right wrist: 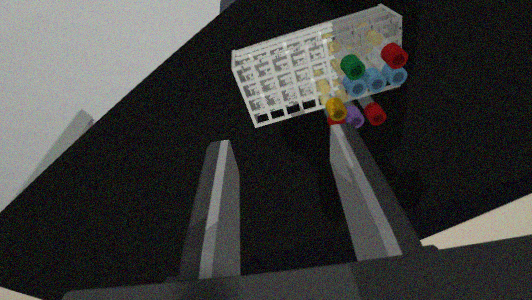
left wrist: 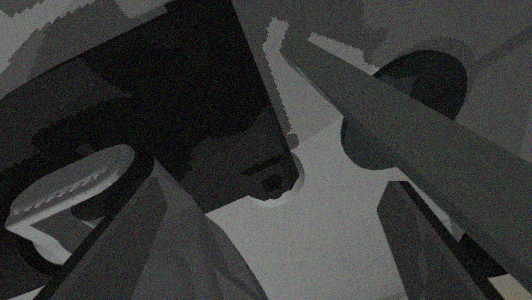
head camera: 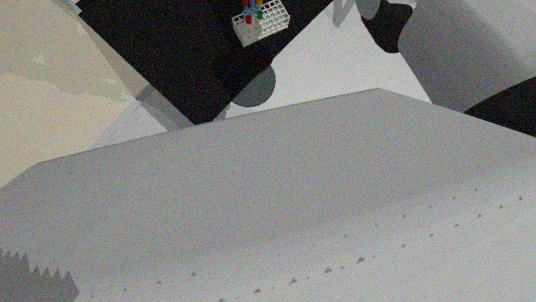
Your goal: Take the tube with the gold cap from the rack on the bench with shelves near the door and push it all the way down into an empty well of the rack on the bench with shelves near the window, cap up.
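Note:
There is a white tube rack that I can see, and along with the rack I see my left gripper and my right gripper.

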